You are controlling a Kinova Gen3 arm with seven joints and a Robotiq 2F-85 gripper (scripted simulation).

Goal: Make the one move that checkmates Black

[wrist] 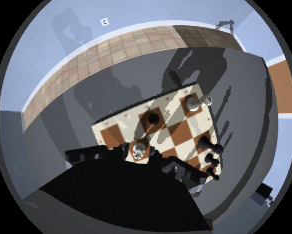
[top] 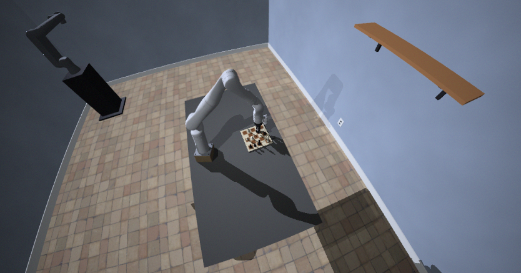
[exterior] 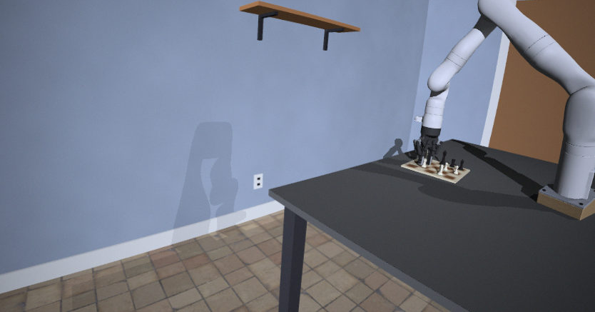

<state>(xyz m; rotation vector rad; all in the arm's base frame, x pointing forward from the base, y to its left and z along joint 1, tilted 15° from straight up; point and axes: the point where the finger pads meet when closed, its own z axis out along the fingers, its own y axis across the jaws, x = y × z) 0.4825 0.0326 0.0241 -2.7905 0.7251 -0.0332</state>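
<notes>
Right now the tall white piece is 40 mm ahead of my hand and 120 mm to the right of it. Also, from my hand: tall black piece (40 mm behind, 120 mm to the right); chessboard (40 mm behind, 40 mm to the right, 30 mm below).
</notes>
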